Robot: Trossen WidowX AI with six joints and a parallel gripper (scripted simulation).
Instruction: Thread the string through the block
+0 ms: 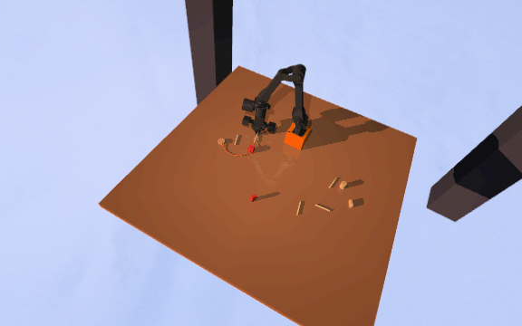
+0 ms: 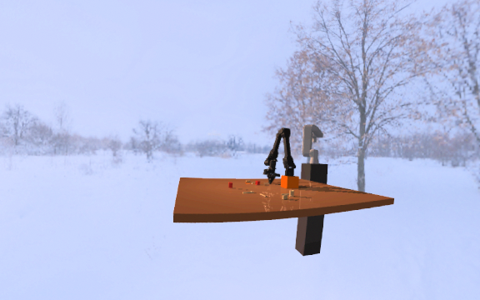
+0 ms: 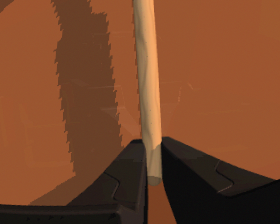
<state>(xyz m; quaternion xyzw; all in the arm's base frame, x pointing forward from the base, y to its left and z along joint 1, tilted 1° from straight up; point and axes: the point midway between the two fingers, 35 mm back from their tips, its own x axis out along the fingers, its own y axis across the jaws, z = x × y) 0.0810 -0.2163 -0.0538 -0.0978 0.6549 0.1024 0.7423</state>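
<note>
Right now my gripper tip is 40 mm short of the thin wooden stick, 10 mm to the right of it and 10 mm below it. Round my gripper tip: red object (380 mm ahead, 200 mm to the left, 20 mm above); round wooden button (160 mm ahead, 140 mm to the right, 10 mm above); red block (120 mm ahead, 30 mm to the left, 10 mm above).
</note>
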